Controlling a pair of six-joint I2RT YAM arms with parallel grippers.
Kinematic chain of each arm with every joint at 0, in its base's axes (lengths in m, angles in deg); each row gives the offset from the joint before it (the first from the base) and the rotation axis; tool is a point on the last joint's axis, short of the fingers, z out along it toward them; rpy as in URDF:
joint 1: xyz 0 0 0.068 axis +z
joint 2: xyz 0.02 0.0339 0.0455 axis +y
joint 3: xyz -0.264 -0.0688 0 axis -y
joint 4: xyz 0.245 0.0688 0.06 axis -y
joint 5: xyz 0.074 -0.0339 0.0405 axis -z
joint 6: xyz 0.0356 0 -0.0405 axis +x
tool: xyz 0 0 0 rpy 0 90 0
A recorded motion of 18 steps. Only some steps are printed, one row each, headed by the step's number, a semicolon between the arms.
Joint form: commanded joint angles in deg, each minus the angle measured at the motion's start. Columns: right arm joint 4, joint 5, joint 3, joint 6, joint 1, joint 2; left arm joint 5, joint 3, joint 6, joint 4, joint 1, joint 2.
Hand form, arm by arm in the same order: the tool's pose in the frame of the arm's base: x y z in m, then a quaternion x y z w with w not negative. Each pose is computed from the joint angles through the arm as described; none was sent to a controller.
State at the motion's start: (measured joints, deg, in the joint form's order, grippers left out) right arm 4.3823 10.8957 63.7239 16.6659 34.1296 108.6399; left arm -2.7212 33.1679 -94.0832 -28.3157 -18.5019 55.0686
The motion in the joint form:
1: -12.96 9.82 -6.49 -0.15 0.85 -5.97; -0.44 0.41 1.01 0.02 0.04 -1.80
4: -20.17 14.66 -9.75 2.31 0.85 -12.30; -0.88 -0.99 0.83 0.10 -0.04 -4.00
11: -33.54 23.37 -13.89 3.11 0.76 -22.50; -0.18 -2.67 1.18 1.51 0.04 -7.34
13: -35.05 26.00 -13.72 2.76 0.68 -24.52; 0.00 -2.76 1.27 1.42 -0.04 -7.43
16: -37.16 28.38 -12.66 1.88 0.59 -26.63; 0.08 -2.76 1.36 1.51 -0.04 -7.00
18: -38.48 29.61 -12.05 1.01 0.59 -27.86; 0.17 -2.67 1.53 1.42 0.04 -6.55
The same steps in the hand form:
1: 0.2986 0.1936 0.1518 -0.09528 0.93239 -0.02202 0.34798; 0.1774 -0.0571 0.2176 -0.57344 0.73627 -0.28178 0.22288
4: 0.2764 0.1746 0.1650 -0.07046 0.93713 -0.06817 0.33492; 0.1713 -0.0551 0.2161 -0.57360 0.73251 -0.28621 0.22912
11: 0.2396 0.1427 0.1861 -0.06075 0.93392 -0.16249 0.31256; 0.1646 -0.0531 0.2174 -0.56457 0.72689 -0.30923 0.23930
13: 0.2364 0.1384 0.1957 -0.05545 0.92665 -0.18048 0.32506; 0.1641 -0.0533 0.2170 -0.56319 0.72838 -0.30944 0.23774
16: 0.2341 0.1348 0.2093 -0.05339 0.91881 -0.19659 0.33807; 0.1649 -0.0536 0.2160 -0.56306 0.72996 -0.30735 0.23593
18: 0.2322 0.1328 0.2171 -0.05591 0.91445 -0.20618 0.34372; 0.1658 -0.0537 0.2152 -0.56310 0.73185 -0.30424 0.23399

